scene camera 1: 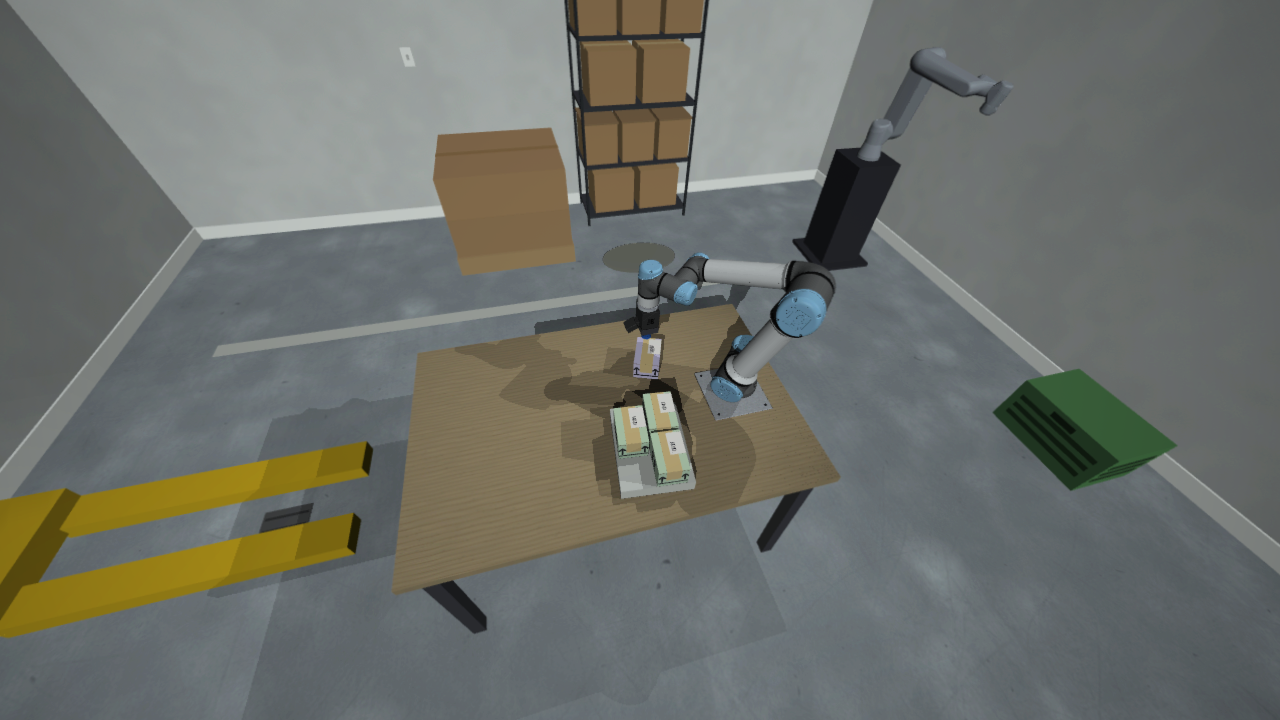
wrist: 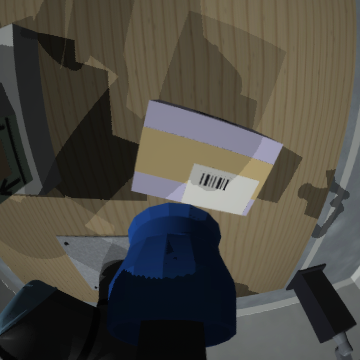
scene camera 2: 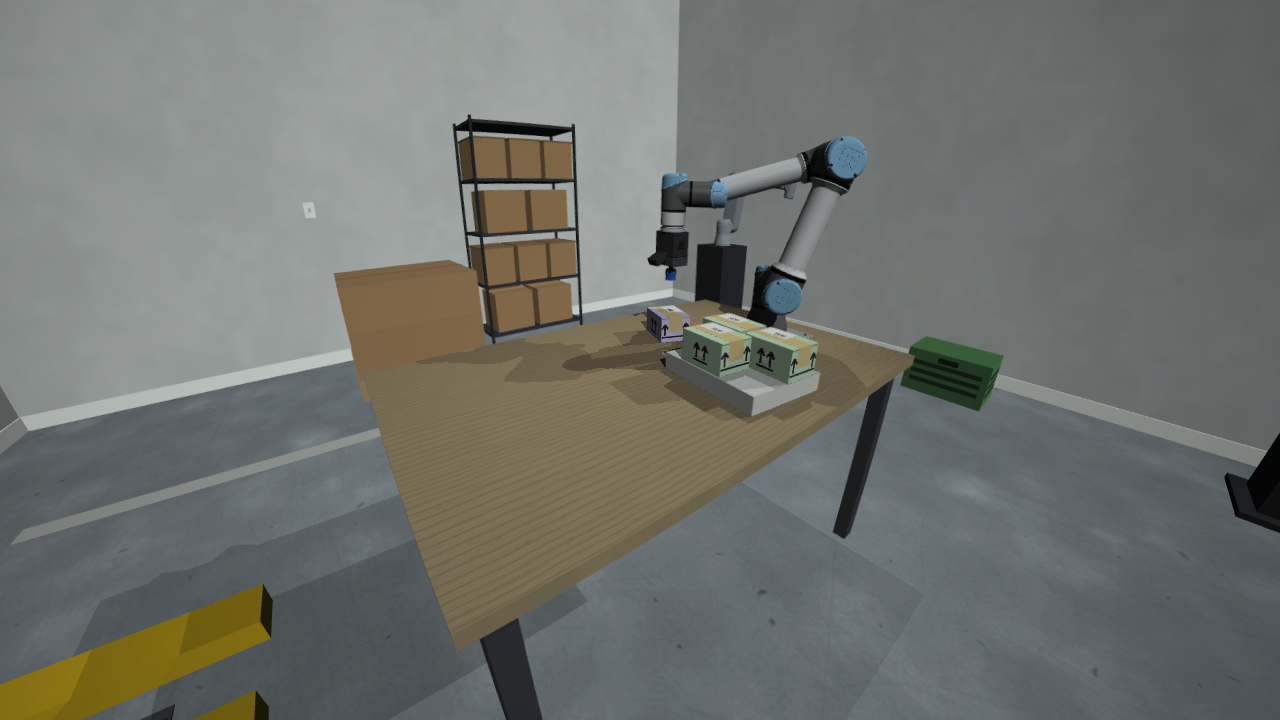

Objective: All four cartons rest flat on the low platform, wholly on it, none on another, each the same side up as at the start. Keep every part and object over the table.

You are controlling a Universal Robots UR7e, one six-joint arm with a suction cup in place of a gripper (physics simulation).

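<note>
A lilac carton (scene camera 1: 646, 360) (scene camera 2: 666, 325) (wrist: 200, 155) stands upright on the table, behind the low grey platform (scene camera 1: 637, 484) (scene camera 2: 776, 394) (wrist: 31, 125) and apart from it. Three green cartons stand upright on the platform: one on the left (scene camera 1: 630, 433) (scene camera 2: 716, 349), one at the back right (scene camera 1: 660, 411) (scene camera 2: 732, 320), one at the front right (scene camera 1: 670, 457) (scene camera 2: 784, 354). The platform's front left part shows bare. My blue suction cup (scene camera 1: 646, 335) (scene camera 2: 670, 274) (wrist: 174, 220) is open and empty, above the lilac carton with a visible gap in scene camera 2.
The arm's base plate (scene camera 1: 744, 404) is bolted to the table (scene camera 1: 501, 465) (scene camera 2: 537, 447), right of the cartons. Around the table are a yellow pallet fork (scene camera 1: 223, 474), a large brown box (scene camera 1: 505, 205), a shelf rack (scene camera 1: 635, 103) and a green crate (scene camera 1: 1092, 416).
</note>
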